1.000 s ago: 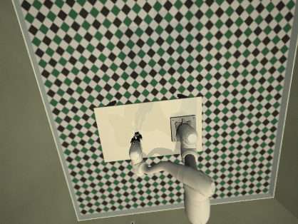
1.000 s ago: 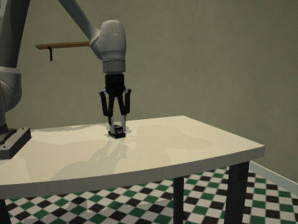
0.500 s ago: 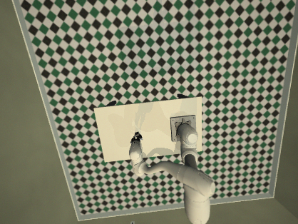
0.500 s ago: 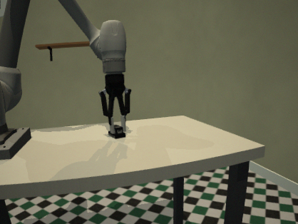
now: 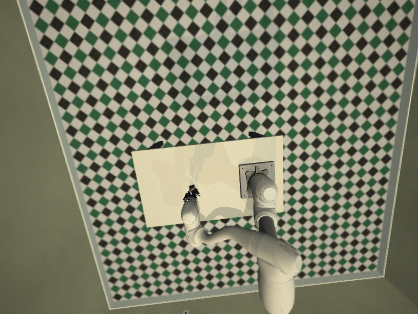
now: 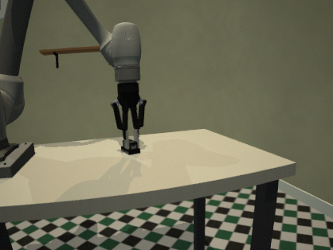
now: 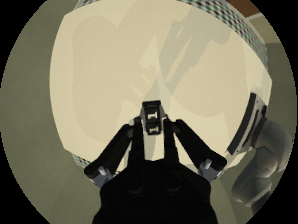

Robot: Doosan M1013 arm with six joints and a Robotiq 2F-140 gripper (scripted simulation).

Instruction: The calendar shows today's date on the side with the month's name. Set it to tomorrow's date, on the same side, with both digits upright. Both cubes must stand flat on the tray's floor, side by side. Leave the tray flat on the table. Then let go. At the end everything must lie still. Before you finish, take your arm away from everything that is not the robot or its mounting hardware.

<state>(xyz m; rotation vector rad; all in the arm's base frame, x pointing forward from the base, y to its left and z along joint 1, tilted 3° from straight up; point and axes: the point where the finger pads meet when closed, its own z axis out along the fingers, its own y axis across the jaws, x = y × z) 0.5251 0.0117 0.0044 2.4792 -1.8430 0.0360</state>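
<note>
Now: hand 3 cm above the black calendar cube. From my hand the other things lie so: calendar tray: 1 cm behind, 2 cm to the left, 4 cm below.
</note>
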